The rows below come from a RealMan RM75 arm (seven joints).
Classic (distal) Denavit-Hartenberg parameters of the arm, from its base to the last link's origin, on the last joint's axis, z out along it. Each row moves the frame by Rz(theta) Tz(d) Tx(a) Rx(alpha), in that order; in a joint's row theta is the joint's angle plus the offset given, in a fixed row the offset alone. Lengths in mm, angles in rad.
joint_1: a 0; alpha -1.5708; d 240.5; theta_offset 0
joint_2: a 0; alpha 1.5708; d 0; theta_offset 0
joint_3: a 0; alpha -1.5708; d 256; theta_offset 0
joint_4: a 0; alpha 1.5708; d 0; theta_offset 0
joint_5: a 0; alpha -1.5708; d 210; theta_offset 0
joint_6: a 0; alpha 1.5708; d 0; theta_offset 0
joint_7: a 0; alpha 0; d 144; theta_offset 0
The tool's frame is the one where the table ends.
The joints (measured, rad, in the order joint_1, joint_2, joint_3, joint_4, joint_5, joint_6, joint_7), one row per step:
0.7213, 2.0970, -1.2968, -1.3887, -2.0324, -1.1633, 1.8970
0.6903, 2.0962, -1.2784, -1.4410, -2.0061, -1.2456, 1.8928
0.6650, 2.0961, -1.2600, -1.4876, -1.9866, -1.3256, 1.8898
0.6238, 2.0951, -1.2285, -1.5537, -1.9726, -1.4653, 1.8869
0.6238, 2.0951, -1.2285, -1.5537, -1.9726, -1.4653, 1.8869
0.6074, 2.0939, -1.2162, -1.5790, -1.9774, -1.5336, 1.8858
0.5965, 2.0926, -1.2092, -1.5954, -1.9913, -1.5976, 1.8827
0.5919, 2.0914, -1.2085, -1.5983, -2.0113, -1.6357, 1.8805
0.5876, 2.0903, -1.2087, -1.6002, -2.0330, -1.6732, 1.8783
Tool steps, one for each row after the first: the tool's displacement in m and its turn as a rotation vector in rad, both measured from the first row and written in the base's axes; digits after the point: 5 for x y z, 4 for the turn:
0.00299, -0.01293, 0.00685, -0.0419, 0.0016, 0.0209
0.00590, -0.02522, 0.01283, -0.0815, -0.0041, 0.0423
0.01623, -0.04520, 0.02108, -0.1499, -0.0375, 0.0648
0.01623, -0.04520, 0.02108, -0.1499, -0.0375, 0.0648
0.02288, -0.05418, 0.02364, -0.1845, -0.0673, 0.0704
0.02990, -0.06192, 0.02427, -0.2206, -0.1062, 0.0735
0.03598, -0.06567, 0.02323, -0.2447, -0.1405, 0.0680
0.04226, -0.06936, 0.02211, -0.2692, -0.1757, 0.0609

